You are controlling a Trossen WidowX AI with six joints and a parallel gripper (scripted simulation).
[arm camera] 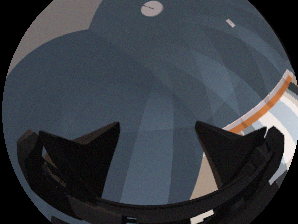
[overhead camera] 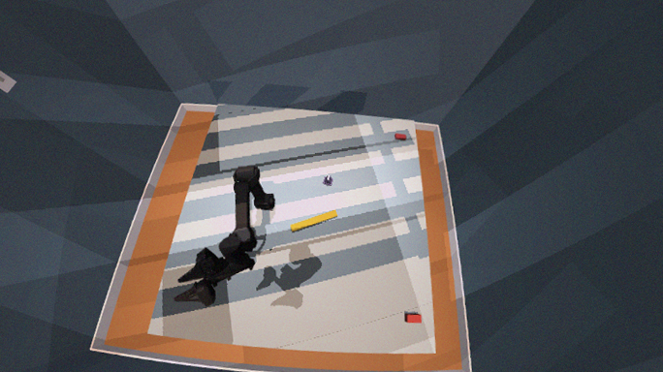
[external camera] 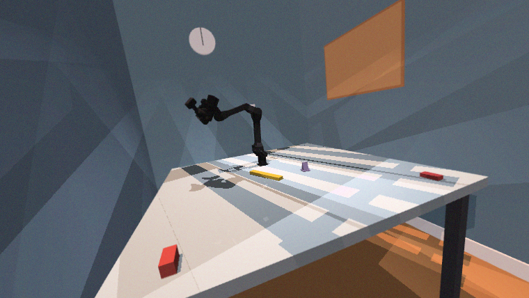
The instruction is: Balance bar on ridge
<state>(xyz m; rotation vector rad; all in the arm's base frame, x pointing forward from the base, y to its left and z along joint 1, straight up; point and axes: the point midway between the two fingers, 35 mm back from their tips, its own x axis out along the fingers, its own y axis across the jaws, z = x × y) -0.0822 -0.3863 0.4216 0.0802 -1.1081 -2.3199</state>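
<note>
The bar lies 42 cm below my gripper tip, 36 cm ahead of it and 33 cm to the left of it.
</note>
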